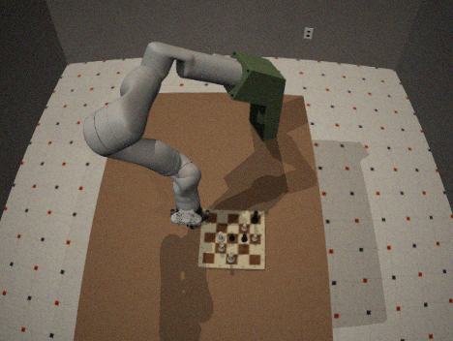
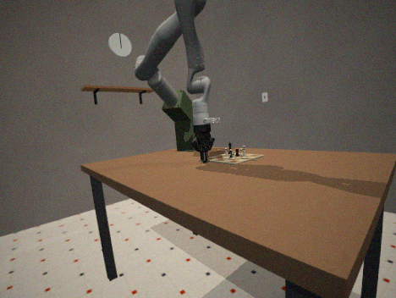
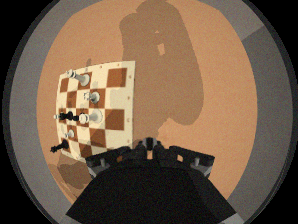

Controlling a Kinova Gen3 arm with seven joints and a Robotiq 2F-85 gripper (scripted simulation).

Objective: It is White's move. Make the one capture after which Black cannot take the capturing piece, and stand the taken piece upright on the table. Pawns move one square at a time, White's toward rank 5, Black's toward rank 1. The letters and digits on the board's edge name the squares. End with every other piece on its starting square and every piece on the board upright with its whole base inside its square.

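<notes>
Right now the chessboard is 70 mm ahead of my hand, 130 mm to the left of it and 30 mm below it. The rest, counted from my hand: tall black piece 20 mm ahead, 220 mm to the left, 10 mm above.
</notes>
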